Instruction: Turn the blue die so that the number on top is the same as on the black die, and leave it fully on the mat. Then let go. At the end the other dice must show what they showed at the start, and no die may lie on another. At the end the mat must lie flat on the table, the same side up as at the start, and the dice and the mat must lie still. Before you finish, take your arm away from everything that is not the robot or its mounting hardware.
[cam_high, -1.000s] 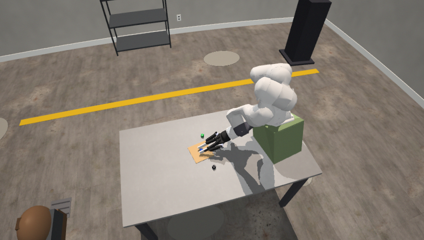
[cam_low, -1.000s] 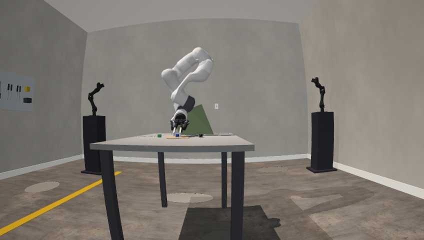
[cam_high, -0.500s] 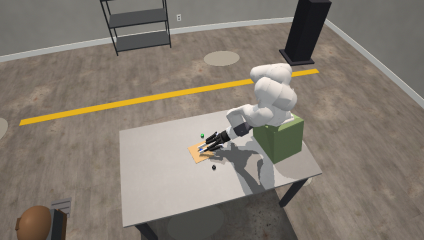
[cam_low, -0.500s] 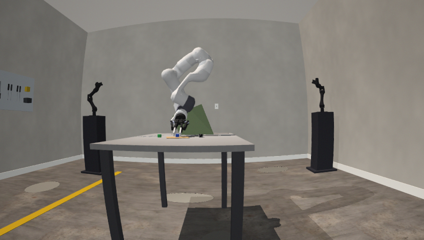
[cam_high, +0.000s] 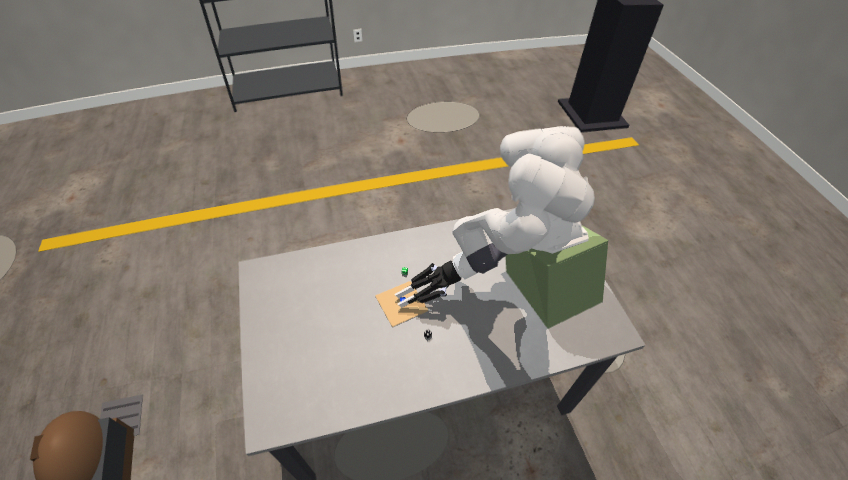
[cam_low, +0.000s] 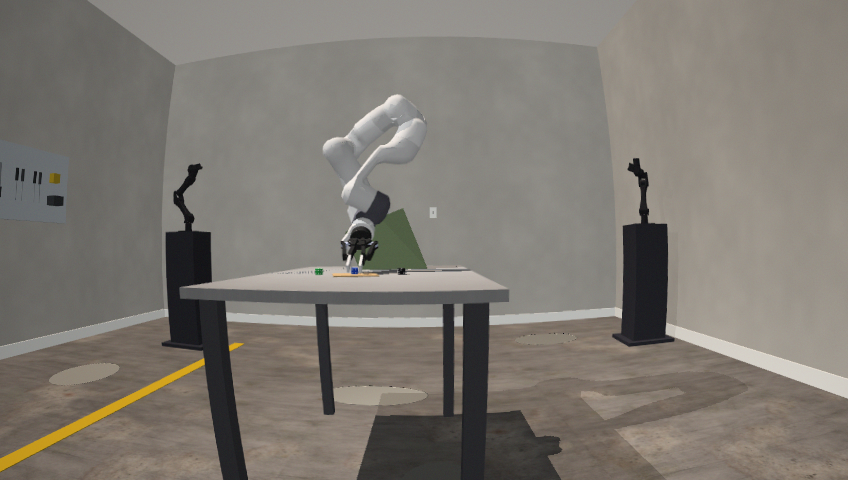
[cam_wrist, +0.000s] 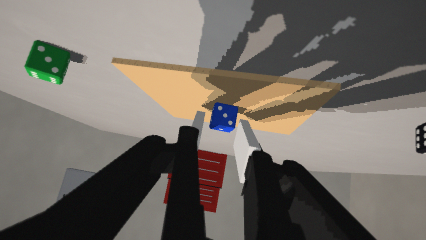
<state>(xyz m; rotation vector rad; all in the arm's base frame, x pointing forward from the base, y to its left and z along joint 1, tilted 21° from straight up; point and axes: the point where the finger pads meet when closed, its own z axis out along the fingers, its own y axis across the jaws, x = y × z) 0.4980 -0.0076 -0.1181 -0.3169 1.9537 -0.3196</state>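
The blue die lies 20 mm below my hand and 10 mm ahead of it. Round my hand: green die: 130 mm to the right, 30 mm below, 20 mm behind; mat: 30 mm below, 20 mm ahead; black die: 140 mm to the left, 50 mm behind, 30 mm below.
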